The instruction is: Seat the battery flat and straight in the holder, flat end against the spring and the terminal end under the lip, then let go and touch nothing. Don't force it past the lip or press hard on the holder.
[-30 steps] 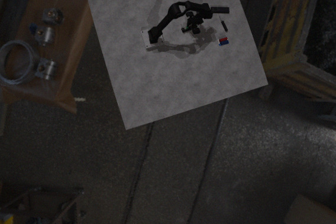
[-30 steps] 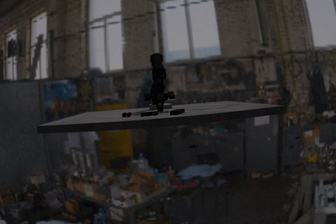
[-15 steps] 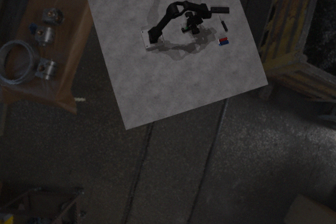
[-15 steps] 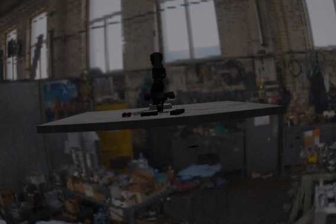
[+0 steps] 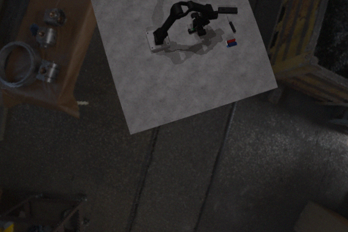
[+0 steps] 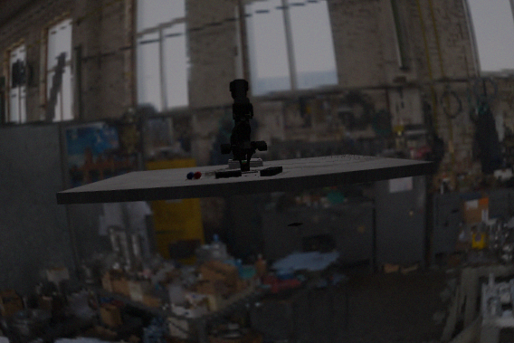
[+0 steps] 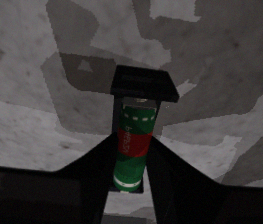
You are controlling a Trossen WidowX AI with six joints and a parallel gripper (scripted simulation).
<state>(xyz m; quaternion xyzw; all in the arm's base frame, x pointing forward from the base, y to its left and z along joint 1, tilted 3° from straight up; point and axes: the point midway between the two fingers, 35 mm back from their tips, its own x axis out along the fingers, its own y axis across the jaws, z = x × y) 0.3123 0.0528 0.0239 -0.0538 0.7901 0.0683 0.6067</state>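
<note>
Right now my gripper tip is 1 cm below the battery. The rest, counted from my gripper tip: black bar: 32 cm ahead, 12 cm to the left; white block: 29 cm ahead, 16 cm to the right.
</note>
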